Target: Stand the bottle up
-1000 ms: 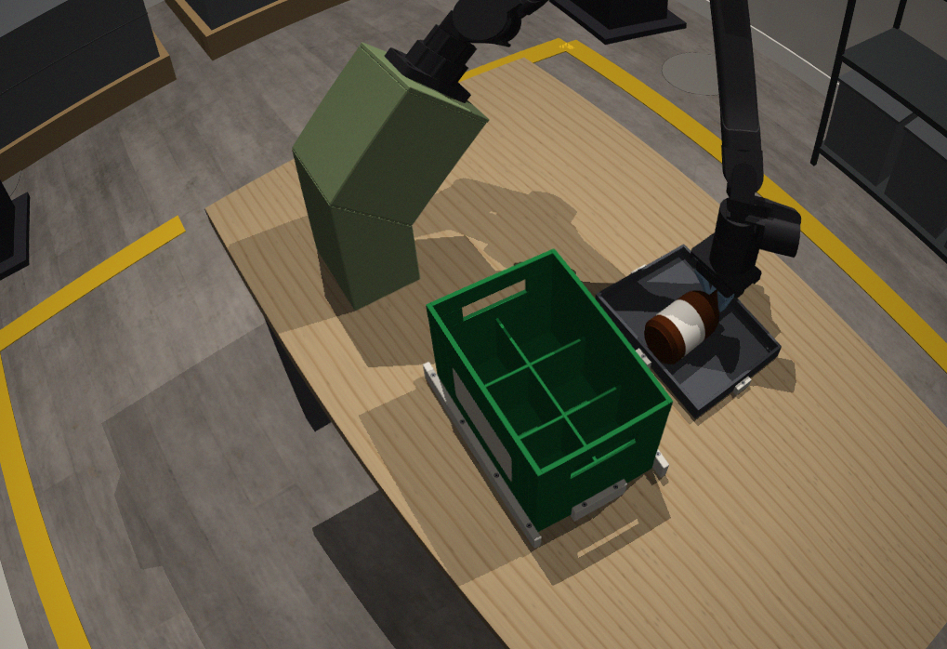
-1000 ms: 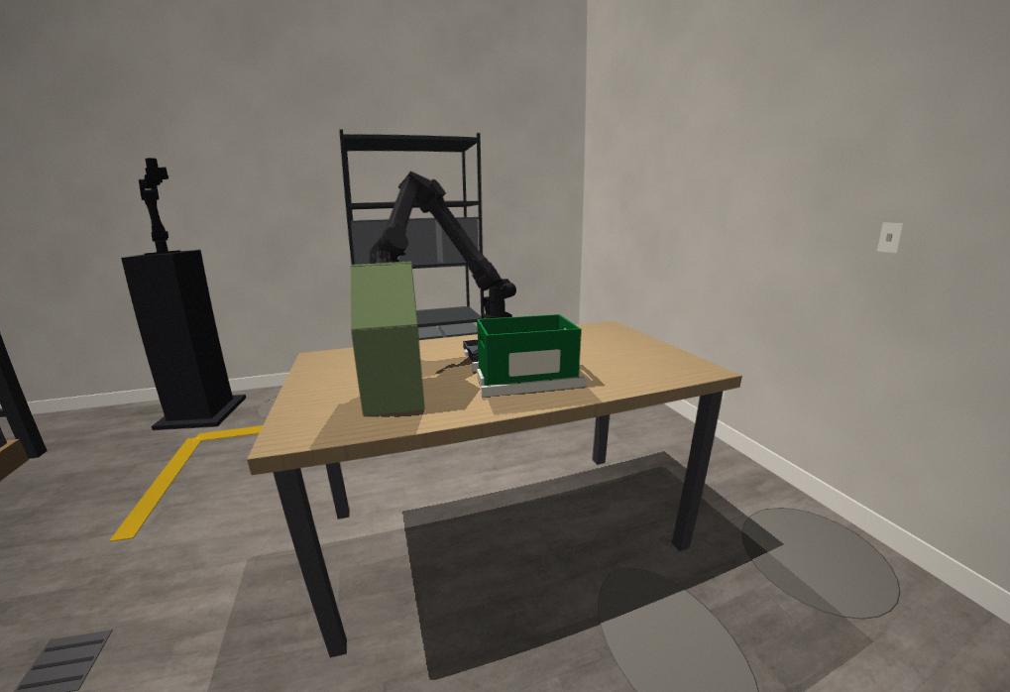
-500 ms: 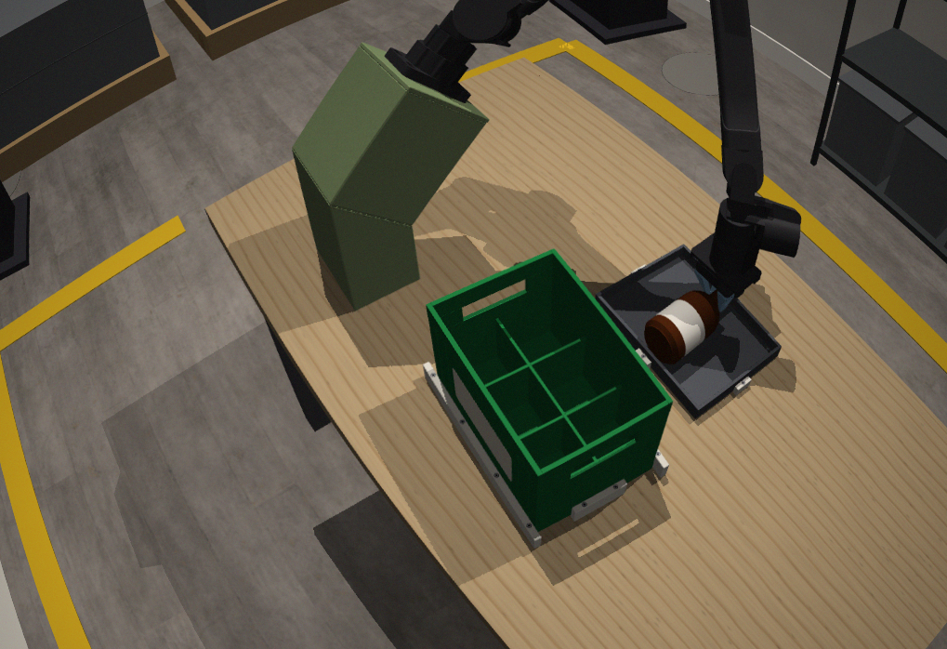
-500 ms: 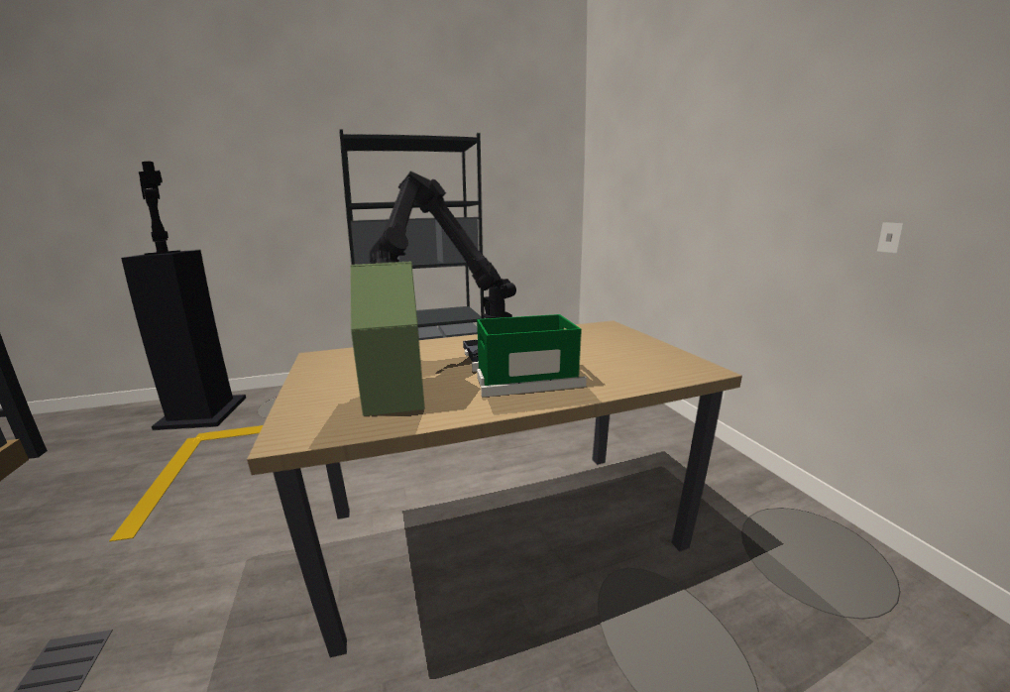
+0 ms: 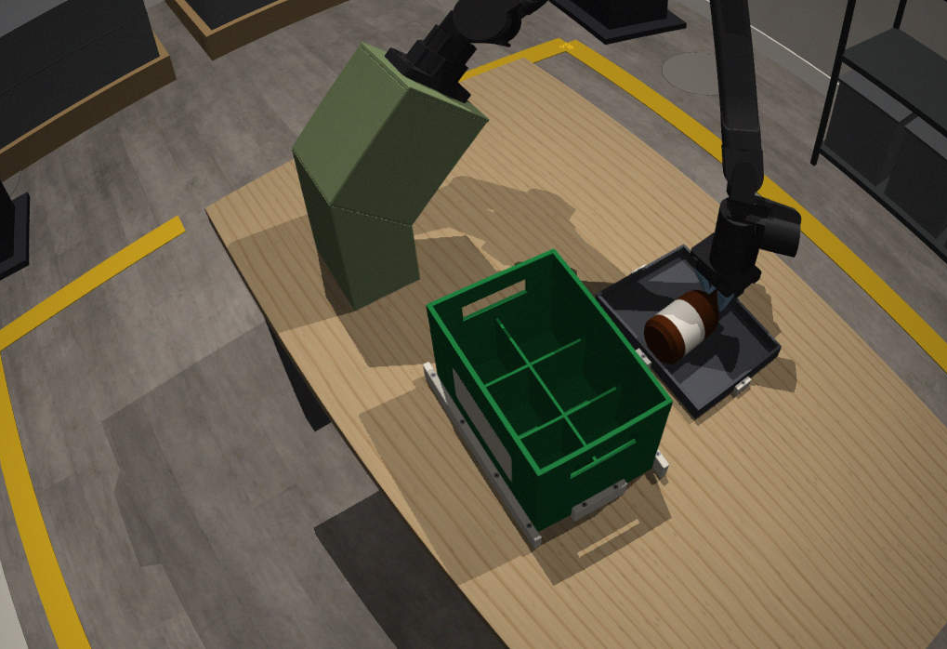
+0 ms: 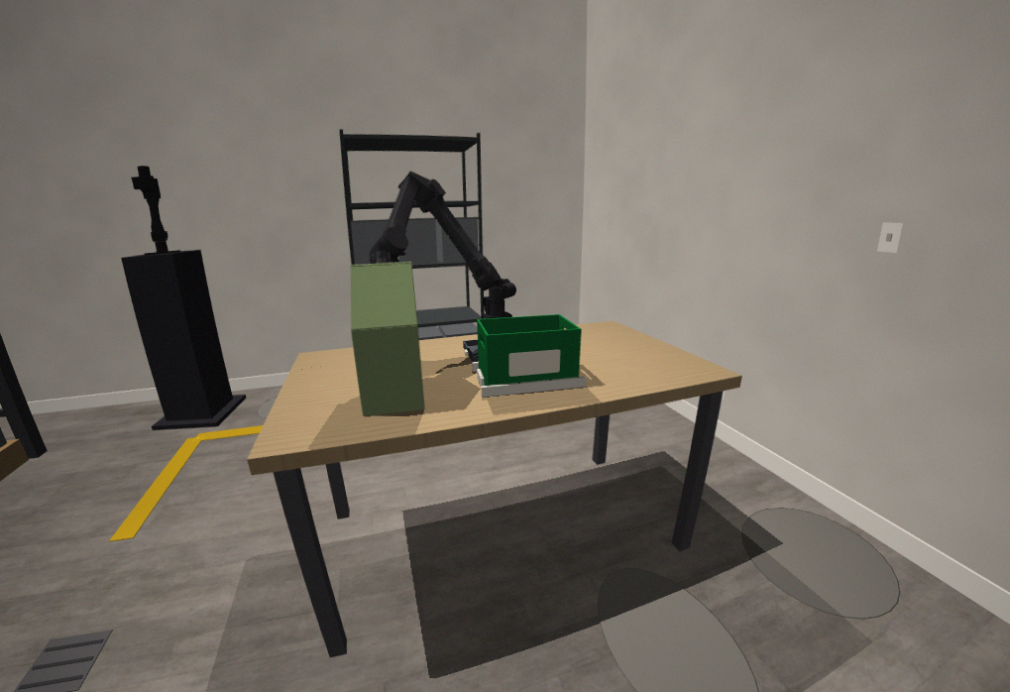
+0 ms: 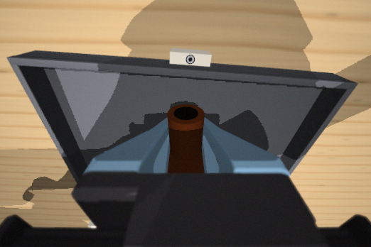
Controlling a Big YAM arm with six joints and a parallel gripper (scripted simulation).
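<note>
My hand is 6 cm to the left of the brown bottle and 1 cm short of it. Round my hand: dark grey tray (5 cm to the right, 3 cm below, 1 cm ahead); then green crate (33 cm to the right, 5 cm above, 4 cm ahead).
</note>
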